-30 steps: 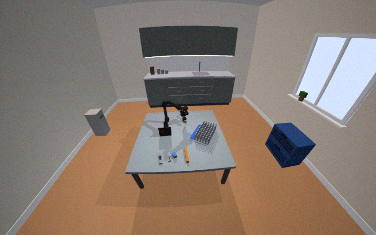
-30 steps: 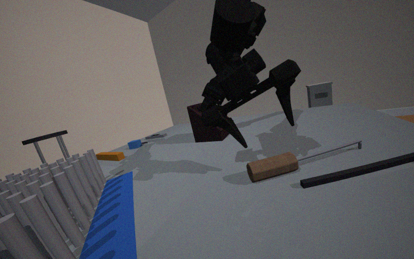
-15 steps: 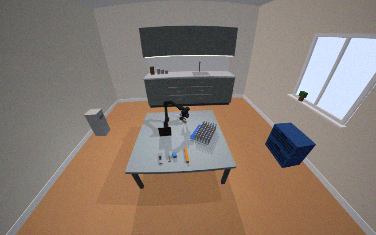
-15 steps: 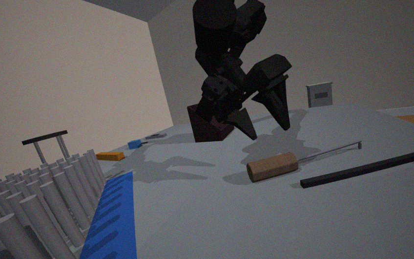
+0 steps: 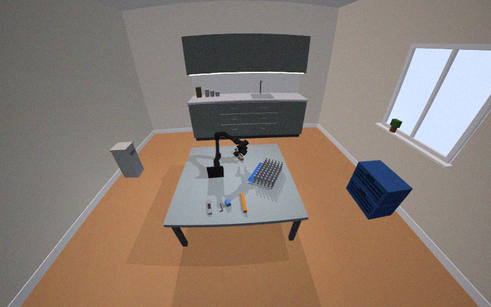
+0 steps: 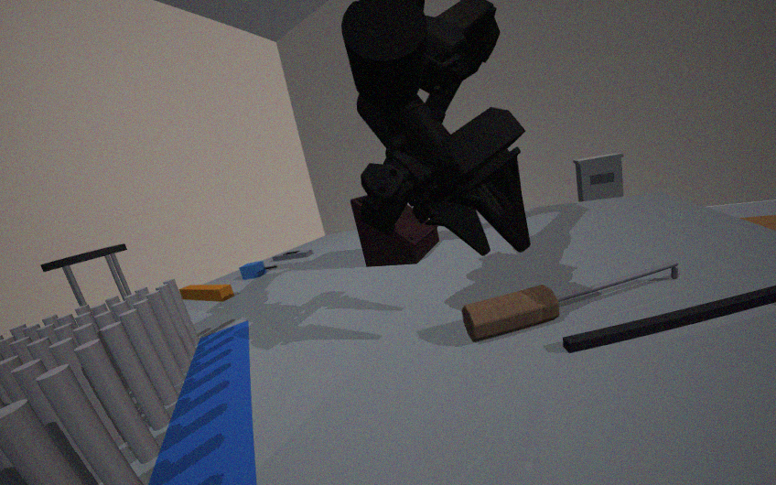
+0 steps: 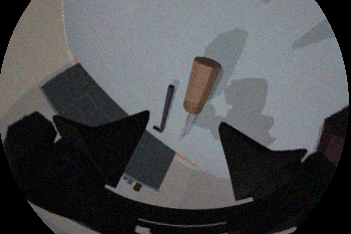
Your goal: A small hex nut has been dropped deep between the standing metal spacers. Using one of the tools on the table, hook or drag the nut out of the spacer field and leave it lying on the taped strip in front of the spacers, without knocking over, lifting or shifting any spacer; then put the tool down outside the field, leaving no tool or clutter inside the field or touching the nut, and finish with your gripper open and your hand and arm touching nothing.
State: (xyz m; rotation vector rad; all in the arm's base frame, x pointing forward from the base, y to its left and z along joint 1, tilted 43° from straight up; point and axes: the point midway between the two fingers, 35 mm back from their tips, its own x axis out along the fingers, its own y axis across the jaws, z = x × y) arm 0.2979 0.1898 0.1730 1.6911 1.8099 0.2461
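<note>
Right now my gripper tip is 5 cm past the hook tool, 9 cm to the right of it and 7 cm above it. Round my gripper tip: hex nut 32 cm ahead, 34 cm to the right, 8 cm below; then blue taped strip 16 cm ahead, 29 cm to the right, 8 cm below; then orange block 6 cm behind, 72 cm to the right, 7 cm below.
</note>
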